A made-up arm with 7 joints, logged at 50 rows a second.
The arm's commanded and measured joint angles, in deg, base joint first. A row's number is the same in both.
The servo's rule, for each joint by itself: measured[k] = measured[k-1] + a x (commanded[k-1-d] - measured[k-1]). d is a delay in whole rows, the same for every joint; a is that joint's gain. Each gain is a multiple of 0.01, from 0.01 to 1. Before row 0 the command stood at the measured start. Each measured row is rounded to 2 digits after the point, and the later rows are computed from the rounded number. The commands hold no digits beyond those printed.
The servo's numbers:
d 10
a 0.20 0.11 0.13 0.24 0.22 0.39 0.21
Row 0, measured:
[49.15 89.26 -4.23 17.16 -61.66 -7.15 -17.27]
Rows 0 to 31, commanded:
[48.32 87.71 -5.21 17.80 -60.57 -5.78 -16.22]
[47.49 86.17 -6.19 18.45 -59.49 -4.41 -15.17]
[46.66 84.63 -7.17 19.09 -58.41 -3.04 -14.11]
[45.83 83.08 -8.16 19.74 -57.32 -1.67 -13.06]
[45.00 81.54 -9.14 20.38 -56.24 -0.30 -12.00]
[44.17 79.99 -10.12 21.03 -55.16 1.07 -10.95]
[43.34 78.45 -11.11 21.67 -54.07 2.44 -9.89]
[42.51 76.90 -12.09 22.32 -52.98 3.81 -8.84]
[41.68 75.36 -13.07 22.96 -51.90 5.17 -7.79]
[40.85 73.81 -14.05 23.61 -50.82 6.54 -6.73]
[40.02 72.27 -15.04 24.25 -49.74 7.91 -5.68]
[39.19 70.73 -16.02 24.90 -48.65 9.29 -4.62]
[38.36 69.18 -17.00 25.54 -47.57 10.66 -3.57]
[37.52 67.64 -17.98 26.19 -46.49 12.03 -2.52]
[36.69 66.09 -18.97 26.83 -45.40 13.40 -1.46]
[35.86 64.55 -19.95 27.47 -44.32 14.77 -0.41]
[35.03 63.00 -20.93 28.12 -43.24 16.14 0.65]
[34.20 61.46 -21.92 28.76 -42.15 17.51 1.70]
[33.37 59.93 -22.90 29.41 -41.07 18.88 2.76]
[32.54 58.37 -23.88 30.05 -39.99 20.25 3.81]
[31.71 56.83 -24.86 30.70 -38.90 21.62 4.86]
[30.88 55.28 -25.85 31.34 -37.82 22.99 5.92]
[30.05 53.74 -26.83 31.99 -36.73 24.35 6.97]
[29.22 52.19 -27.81 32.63 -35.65 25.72 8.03]
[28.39 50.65 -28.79 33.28 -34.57 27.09 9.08]
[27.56 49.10 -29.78 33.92 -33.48 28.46 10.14]
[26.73 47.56 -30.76 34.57 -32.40 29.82 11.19]
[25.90 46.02 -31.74 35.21 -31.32 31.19 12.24]
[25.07 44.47 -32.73 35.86 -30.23 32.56 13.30]
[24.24 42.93 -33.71 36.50 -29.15 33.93 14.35]
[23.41 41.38 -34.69 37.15 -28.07 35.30 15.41]
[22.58 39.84 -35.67 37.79 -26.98 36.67 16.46]
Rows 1 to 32, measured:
[49.15 89.26 -4.23 17.16 -61.66 -7.15 -17.27]
[49.15 89.26 -4.23 17.16 -61.66 -7.15 -17.27]
[49.15 89.26 -4.23 17.16 -61.66 -7.15 -17.27]
[49.15 89.26 -4.23 17.16 -61.66 -7.15 -17.27]
[49.15 89.26 -4.23 17.16 -61.66 -7.15 -17.27]
[49.15 89.26 -4.23 17.16 -61.66 -7.15 -17.27]
[49.15 89.26 -4.23 17.16 -61.66 -7.15 -17.27]
[49.15 89.26 -4.23 17.16 -61.66 -7.15 -17.27]
[49.15 89.26 -4.23 17.16 -61.66 -7.15 -17.27]
[49.15 89.26 -4.23 17.16 -61.66 -7.15 -17.27]
[48.98 89.09 -4.36 17.31 -61.42 -6.62 -17.05]
[48.68 88.77 -4.60 17.58 -61.00 -5.76 -16.66]
[48.28 88.31 -4.93 17.94 -60.43 -4.70 -16.12]
[47.79 87.73 -5.35 18.37 -59.75 -3.52 -15.48]
[47.23 87.05 -5.84 18.85 -58.98 -2.26 -14.75]
[46.62 86.27 -6.40 19.37 -58.14 -0.96 -13.95]
[45.96 85.41 -7.01 19.92 -57.24 0.37 -13.10]
[45.27 84.47 -7.67 20.50 -56.30 1.71 -12.21]
[44.55 83.47 -8.37 21.09 -55.33 3.06 -11.28]
[43.81 82.41 -9.11 21.69 -54.34 4.42 -10.32]
[43.05 81.29 -9.88 22.30 -53.33 5.78 -9.35]
[42.28 80.13 -10.68 22.92 -52.30 7.15 -8.36]
[41.50 78.93 -11.50 23.55 -51.26 8.52 -7.35]
[40.70 77.69 -12.34 24.18 -50.21 9.89 -6.34]
[39.90 76.41 -13.20 24.82 -49.15 11.26 -5.32]
[39.09 75.11 -14.08 25.46 -48.09 12.63 -4.29]
[38.28 73.78 -14.97 26.10 -47.02 14.00 -3.25]
[37.46 72.42 -15.87 26.74 -45.95 15.37 -2.21]
[36.64 71.05 -16.78 27.38 -44.88 16.74 -1.17]
[35.82 69.66 -17.70 28.02 -43.80 18.11 -0.12]
[35.00 68.25 -18.63 28.66 -42.72 19.48 0.93]
[34.18 66.82 -19.57 29.30 -41.64 20.85 1.98]

